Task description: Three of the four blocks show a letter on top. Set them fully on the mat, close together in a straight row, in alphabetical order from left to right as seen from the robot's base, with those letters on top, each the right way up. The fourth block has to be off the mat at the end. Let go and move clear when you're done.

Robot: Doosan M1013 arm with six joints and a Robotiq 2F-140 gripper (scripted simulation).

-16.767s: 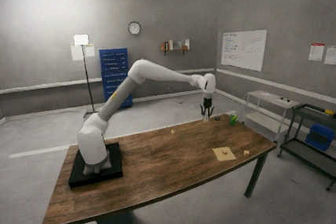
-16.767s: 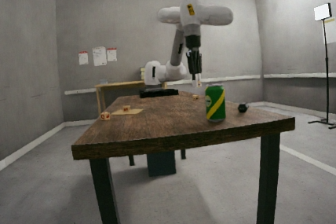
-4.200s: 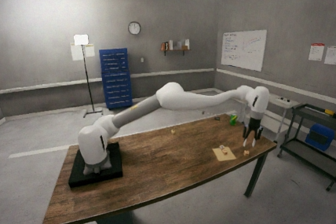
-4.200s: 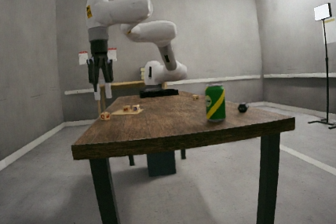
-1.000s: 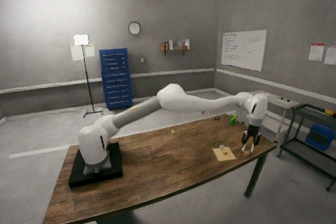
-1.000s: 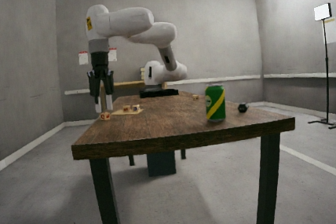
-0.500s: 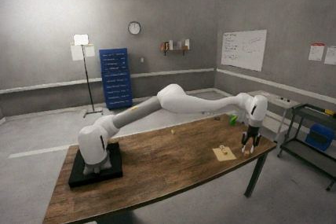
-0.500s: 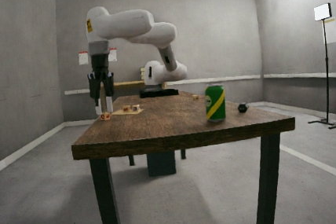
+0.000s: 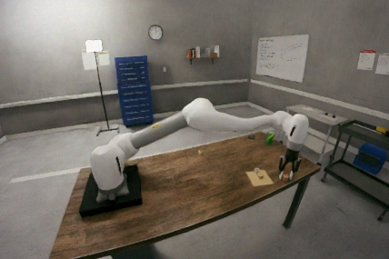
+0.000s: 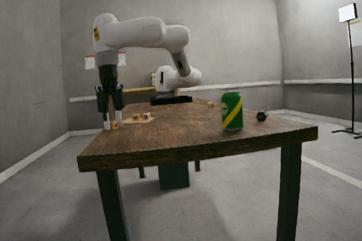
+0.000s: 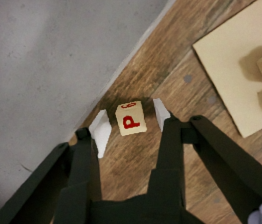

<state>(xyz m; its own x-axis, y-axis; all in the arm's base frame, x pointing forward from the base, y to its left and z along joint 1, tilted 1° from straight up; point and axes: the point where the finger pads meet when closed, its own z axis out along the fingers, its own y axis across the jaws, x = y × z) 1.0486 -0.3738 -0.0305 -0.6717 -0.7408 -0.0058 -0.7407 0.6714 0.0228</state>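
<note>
My gripper is now 15 cm past the tan mat, 10 cm to the right of it and 3 cm above it. The rest, counted from my hand: green can (27 cm ahead, 39 cm to the left, 3 cm above); then dark object (18 cm ahead, 55 cm to the left, 2 cm below).
</note>
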